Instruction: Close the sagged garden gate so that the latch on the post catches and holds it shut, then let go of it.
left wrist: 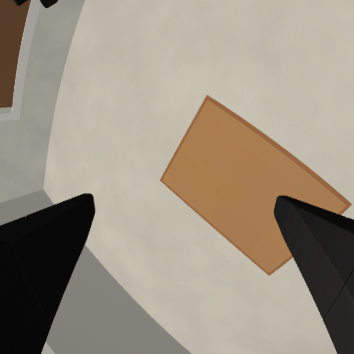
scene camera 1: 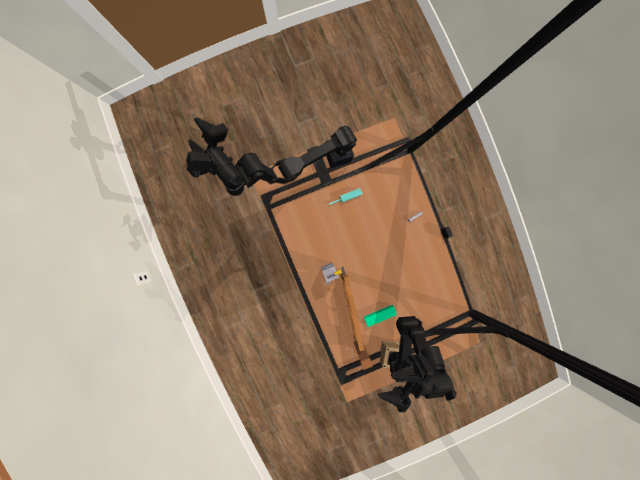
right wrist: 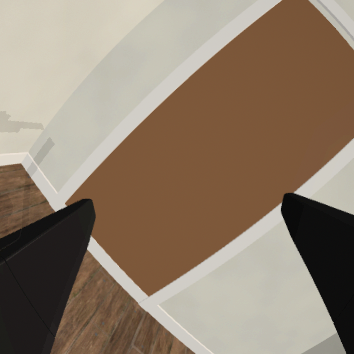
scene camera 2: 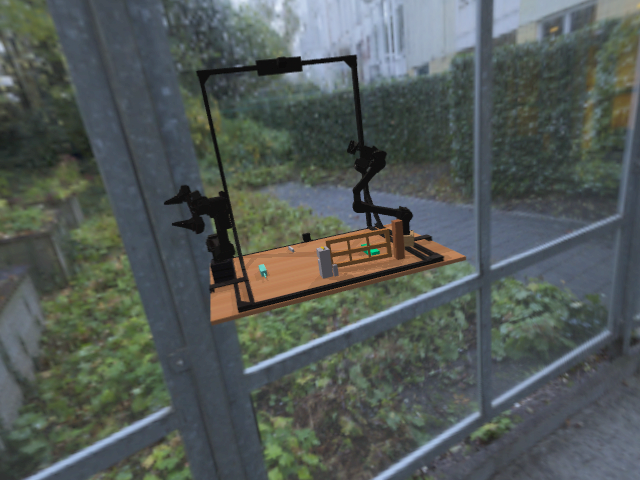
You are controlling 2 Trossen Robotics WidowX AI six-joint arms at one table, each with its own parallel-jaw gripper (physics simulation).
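Where they show: left gripper, between the fingertips: [left wrist: 186, 204] [scene camera 1: 384, 385] [scene camera 2: 363, 150]; right gripper, between the fingertips: [scene camera 1: 192, 129] [right wrist: 189, 205] [scene camera 2: 167, 213]; left arm's base, origin of its link: [scene camera 1: 394, 358] [scene camera 2: 403, 233]; right arm's base, origin of its link: [scene camera 1: 339, 148].
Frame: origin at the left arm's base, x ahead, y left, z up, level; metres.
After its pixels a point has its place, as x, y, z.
The brown lattice gate [scene camera 1: 352, 312] {0.218, 0.251, 0.086} [scene camera 2: 349, 250] {0.252, 0.268, 0.013} stands upright from a brown hinge post [scene camera 1: 364, 357] {0.037, 0.172, 0.102} [scene camera 2: 398, 240] {0.017, 0.185, 0.025}. Its free end is beside the grey latch post [scene camera 1: 329, 272] {0.367, 0.369, 0.062} [scene camera 2: 324, 263] {0.353, 0.391, -0.003}. A small yellow piece [scene camera 1: 338, 272] {0.372, 0.331, 0.058} [scene camera 2: 323, 248] {0.362, 0.344, 0.056} shows at the post's top, at the gate's end; I cannot tell whether the latch has caught. My left gripper [scene camera 1: 387, 384] {0.142, 0.211, 0.483} [left wrist: 186, 204] {0.142, 0.211, 0.483} is open and empty, raised high near the hinge-post end, away from the gate. My right gripper [scene camera 1: 192, 131] {0.766, 0.856, 0.399} [scene camera 2: 169, 213] {0.766, 0.856, 0.399} [right wrist: 189, 205] {0.766, 0.856, 0.399} is open and empty, out beyond the table edge, far from the gate.
A green block [scene camera 1: 380, 315] {0.184, 0.090, -0.043} [scene camera 2: 372, 251] {0.158, 0.146, -0.043} lies beside the gate. A teal-handled tool [scene camera 1: 351, 195] {0.718, 0.312, -0.048} [scene camera 2: 263, 269] {0.702, 0.337, -0.048} and a small grey rod [scene camera 1: 415, 216] {0.671, -0.008, -0.060} [scene camera 2: 291, 249] {0.663, 0.006, -0.064} lie on the table. A tan wooden piece [scene camera 1: 385, 356] {0.005, 0.046, -0.001} sits near the left arm. Black rails edge the table.
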